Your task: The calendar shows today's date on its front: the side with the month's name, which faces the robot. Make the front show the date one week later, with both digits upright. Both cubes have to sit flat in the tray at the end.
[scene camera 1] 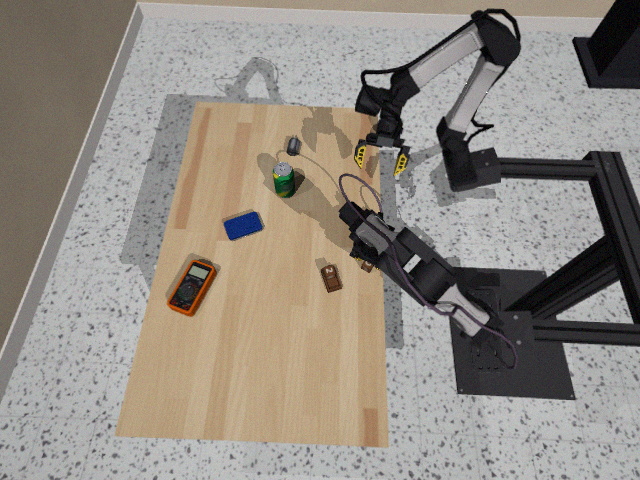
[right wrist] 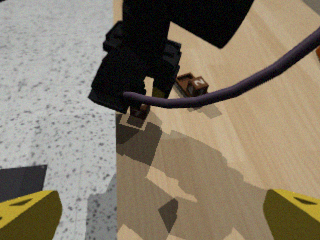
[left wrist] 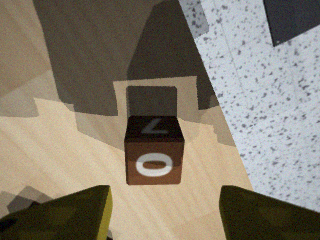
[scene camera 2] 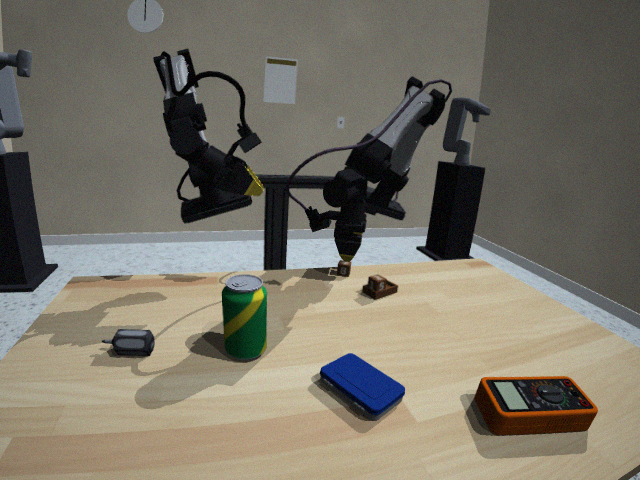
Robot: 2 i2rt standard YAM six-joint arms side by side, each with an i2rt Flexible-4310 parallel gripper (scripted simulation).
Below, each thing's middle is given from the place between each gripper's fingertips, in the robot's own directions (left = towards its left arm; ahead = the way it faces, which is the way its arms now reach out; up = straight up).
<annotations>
Now: the blue case point(scene camera 2: 370, 391) 390 mm ahead of my left hand point(scene camera 2: 347, 257), 130 mm to the right of it and 40 mm below it. Round my left hand: dark mouse-like object point(scene camera 2: 126, 341) (250 mm ahead, 460 mm to the right, 40 mm below).
Right now my right hand point(scene camera 2: 262, 191) is 260 mm short of the dark mouse-like object, 240 mm to the left of it and 190 mm above it. Round my right hand: blue case 400 mm ahead, 190 mm below, 90 mm to the left.
</annotations>
